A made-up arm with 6 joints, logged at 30 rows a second.
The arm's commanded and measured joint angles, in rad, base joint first. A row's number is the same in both.
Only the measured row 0 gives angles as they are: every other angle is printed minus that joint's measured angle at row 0.
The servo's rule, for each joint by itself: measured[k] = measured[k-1] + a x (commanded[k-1-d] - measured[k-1]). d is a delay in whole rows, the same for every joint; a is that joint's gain. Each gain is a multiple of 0.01, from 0.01 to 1. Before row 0 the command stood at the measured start. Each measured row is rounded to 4 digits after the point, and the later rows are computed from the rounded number. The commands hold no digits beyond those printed.
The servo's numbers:
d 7
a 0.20 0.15 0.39 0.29 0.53 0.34
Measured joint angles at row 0:
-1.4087, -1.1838, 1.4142, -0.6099, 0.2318, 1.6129
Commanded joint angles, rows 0 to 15:
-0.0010, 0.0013, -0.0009, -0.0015, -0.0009, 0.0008
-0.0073, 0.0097, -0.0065, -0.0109, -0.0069, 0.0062
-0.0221, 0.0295, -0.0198, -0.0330, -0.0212, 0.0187
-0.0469, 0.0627, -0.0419, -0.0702, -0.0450, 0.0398
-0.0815, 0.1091, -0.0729, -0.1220, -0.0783, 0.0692
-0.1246, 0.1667, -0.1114, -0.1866, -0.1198, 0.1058
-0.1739, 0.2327, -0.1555, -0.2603, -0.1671, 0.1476
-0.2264, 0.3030, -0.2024, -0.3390, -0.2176, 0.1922
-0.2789, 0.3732, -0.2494, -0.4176, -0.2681, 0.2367
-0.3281, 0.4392, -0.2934, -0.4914, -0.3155, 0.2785
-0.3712, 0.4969, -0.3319, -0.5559, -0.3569, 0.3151
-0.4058, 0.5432, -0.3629, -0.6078, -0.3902, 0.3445
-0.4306, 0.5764, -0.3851, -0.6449, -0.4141, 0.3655
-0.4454, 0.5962, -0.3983, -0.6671, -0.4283, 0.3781
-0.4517, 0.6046, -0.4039, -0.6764, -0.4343, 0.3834
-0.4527, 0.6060, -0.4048, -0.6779, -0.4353, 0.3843
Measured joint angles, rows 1 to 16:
0.0000, 0.0000, 0.0000, 0.0000, 0.0000, 0.0000
0.0000, 0.0000, 0.0000, 0.0000, 0.0000, 0.0000
0.0000, 0.0000, 0.0000, 0.0000, 0.0000, 0.0000
0.0000, 0.0000, 0.0000, 0.0000, 0.0000, 0.0000
0.0000, 0.0000, 0.0000, 0.0000, 0.0000, 0.0000
0.0000, 0.0000, 0.0000, 0.0000, 0.0000, 0.0000
0.0000, 0.0000, 0.0000, 0.0000, 0.0000, 0.0000
-0.0002, 0.0002, -0.0004, -0.0004, -0.0005, 0.0003
-0.0016, 0.0016, -0.0028, -0.0034, -0.0039, 0.0023
-0.0057, 0.0058, -0.0094, -0.0120, -0.0131, 0.0079
-0.0139, 0.0143, -0.0221, -0.0289, -0.0300, 0.0187
-0.0274, 0.0285, -0.0419, -0.0559, -0.0556, 0.0359
-0.0468, 0.0492, -0.0690, -0.0938, -0.0896, 0.0597
-0.0722, 0.0767, -0.1027, -0.1421, -0.1307, 0.0896
-0.1030, 0.1106, -0.1416, -0.1992, -0.1768, 0.1245
-0.1382, 0.1500, -0.1836, -0.2625, -0.2252, 0.1626

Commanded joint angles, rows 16 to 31:
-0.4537, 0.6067, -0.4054, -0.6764, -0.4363, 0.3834
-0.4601, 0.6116, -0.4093, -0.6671, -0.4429, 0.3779
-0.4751, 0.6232, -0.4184, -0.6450, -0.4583, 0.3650
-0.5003, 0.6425, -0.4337, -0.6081, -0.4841, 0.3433
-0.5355, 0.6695, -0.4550, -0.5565, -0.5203, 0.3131
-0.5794, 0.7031, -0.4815, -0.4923, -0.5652, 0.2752
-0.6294, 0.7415, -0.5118, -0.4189, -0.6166, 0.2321
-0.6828, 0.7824, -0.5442, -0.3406, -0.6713, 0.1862
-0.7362, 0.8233, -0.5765, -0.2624, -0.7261, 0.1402
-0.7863, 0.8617, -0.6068, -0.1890, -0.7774, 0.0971
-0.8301, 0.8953, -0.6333, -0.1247, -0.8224, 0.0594
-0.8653, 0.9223, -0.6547, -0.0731, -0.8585, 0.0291
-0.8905, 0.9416, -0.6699, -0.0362, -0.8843, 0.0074
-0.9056, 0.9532, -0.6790, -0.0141, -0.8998, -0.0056
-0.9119, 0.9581, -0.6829, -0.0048, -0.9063, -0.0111
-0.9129, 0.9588, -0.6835, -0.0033, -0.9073, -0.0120
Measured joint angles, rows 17 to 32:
-0.1762, 0.1934, -0.2264, -0.3289, -0.2731, 0.2020
-0.2152, 0.2389, -0.2675, -0.3947, -0.3175, 0.2405
-0.2533, 0.2845, -0.3047, -0.4565, -0.3560, 0.2759
-0.2888, 0.3283, -0.3361, -0.5111, -0.3868, 0.3064
-0.3201, 0.3685, -0.3604, -0.5563, -0.4088, 0.3308
-0.3464, 0.4039, -0.3774, -0.5911, -0.4223, 0.3487
-0.3677, 0.4342, -0.3881, -0.6163, -0.4292, 0.3608
-0.3849, 0.4601, -0.3948, -0.6337, -0.4330, 0.3685
-0.3999, 0.4828, -0.4005, -0.6434, -0.4382, 0.3717
-0.4149, 0.5039, -0.4075, -0.6439, -0.4489, 0.3694
-0.4320, 0.5247, -0.4177, -0.6335, -0.4676, 0.3605
-0.4527, 0.5464, -0.4322, -0.6112, -0.4955, 0.3444
-0.4780, 0.5699, -0.4514, -0.5767, -0.5324, 0.3209
-0.5083, 0.5956, -0.4750, -0.5309, -0.5770, 0.2907
-0.5432, 0.6236, -0.5020, -0.4757, -0.6270, 0.2552
-0.5818, 0.6536, -0.5311, -0.4138, -0.6795, 0.2161

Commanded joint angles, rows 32 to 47:
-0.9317, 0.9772, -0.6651, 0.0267, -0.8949, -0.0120
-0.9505, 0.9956, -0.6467, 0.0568, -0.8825, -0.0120
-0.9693, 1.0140, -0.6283, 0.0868, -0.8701, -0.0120
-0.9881, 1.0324, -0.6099, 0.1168, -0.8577, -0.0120
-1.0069, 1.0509, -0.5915, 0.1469, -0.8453, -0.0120
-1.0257, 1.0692, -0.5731, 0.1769, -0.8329, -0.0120
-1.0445, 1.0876, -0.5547, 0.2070, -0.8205, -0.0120
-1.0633, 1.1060, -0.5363, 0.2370, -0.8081, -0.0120
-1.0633, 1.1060, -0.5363, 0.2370, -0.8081, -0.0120
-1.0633, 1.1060, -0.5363, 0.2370, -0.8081, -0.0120
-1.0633, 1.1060, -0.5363, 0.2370, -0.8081, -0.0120
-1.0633, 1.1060, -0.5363, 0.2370, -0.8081, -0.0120
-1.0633, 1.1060, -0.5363, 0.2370, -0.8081, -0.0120
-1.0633, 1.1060, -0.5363, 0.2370, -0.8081, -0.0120
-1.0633, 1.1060, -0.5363, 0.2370, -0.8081, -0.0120
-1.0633, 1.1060, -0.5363, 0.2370, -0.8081, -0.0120
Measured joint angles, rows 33 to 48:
-0.6227, 0.6848, -0.5606, -0.3486, -0.7314, 0.1756
-0.6642, 0.7164, -0.5890, -0.2837, -0.7796, 0.1361
-0.7044, 0.7473, -0.6146, -0.2226, -0.8214, 0.0997
-0.7416, 0.7764, -0.6362, -0.1685, -0.8547, 0.0683
-0.7744, 0.8029, -0.6529, -0.1237, -0.8786, 0.0432
-0.8019, 0.8262, -0.6646, -0.0892, -0.8933, 0.0247
-0.8241, 0.8461, -0.6720, -0.0643, -0.9007, 0.0122
-0.8456, 0.8658, -0.6693, -0.0379, -0.8976, 0.0040
-0.8666, 0.8853, -0.6605, -0.0104, -0.8896, -0.0014
-0.8871, 0.9046, -0.6479, 0.0178, -0.8793, -0.0050
-0.9073, 0.9238, -0.6331, 0.0465, -0.8679, -0.0074
-0.9272, 0.9429, -0.6169, 0.0756, -0.8559, -0.0090
-0.9469, 0.9618, -0.5998, 0.1050, -0.8437, -0.0100
-0.9664, 0.9807, -0.5822, 0.1346, -0.8314, -0.0107
-0.9858, 0.9995, -0.5643, 0.1643, -0.8191, -0.0111
-1.0013, 1.0155, -0.5534, 0.1854, -0.8133, -0.0114

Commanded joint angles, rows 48 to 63:
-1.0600, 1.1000, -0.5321, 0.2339, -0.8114, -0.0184
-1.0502, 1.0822, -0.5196, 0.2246, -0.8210, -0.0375
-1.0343, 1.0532, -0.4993, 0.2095, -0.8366, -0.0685
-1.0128, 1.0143, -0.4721, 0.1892, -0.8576, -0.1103
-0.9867, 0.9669, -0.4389, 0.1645, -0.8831, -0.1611
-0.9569, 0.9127, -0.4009, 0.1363, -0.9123, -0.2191
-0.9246, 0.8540, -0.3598, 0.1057, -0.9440, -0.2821
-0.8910, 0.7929, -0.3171, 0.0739, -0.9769, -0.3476
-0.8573, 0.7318, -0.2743, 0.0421, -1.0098, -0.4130
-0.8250, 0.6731, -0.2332, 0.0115, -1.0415, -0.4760
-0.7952, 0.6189, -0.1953, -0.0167, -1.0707, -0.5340
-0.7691, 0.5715, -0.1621, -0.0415, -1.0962, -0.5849
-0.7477, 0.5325, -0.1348, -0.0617, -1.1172, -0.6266
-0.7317, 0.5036, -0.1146, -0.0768, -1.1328, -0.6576
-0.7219, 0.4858, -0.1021, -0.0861, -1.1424, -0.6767
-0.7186, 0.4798, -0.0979, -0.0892, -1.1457, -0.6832
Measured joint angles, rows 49 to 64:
-1.0137, 1.0291, -0.5467, 0.2004, -0.8105, -0.0116
-1.0236, 1.0406, -0.5426, 0.2110, -0.8092, -0.0117
-1.0315, 1.0504, -0.5401, 0.2185, -0.8086, -0.0118
-1.0379, 1.0587, -0.5386, 0.2239, -0.8083, -0.0119
-1.0430, 1.0658, -0.5377, 0.2277, -0.8082, -0.0119
-1.0471, 1.0718, -0.5372, 0.2304, -0.8081, -0.0119
-1.0503, 1.0769, -0.5368, 0.2323, -0.8081, -0.0119
-1.0522, 1.0804, -0.5350, 0.2328, -0.8098, -0.0141
-1.0518, 1.0807, -0.5290, 0.2304, -0.8157, -0.0221
-1.0483, 1.0766, -0.5174, 0.2243, -0.8268, -0.0379
-1.0412, 1.0673, -0.4997, 0.2141, -0.8431, -0.0625
-1.0303, 1.0522, -0.4760, 0.1997, -0.8643, -0.0960
-1.0156, 1.0313, -0.4467, 0.1813, -0.8897, -0.1379
-0.9974, 1.0047, -0.4128, 0.1594, -0.9185, -0.1869
-0.9761, 0.9729, -0.3755, 0.1346, -0.9495, -0.2415
-0.9523, 0.9367, -0.3360, 0.1078, -0.9815, -0.2998

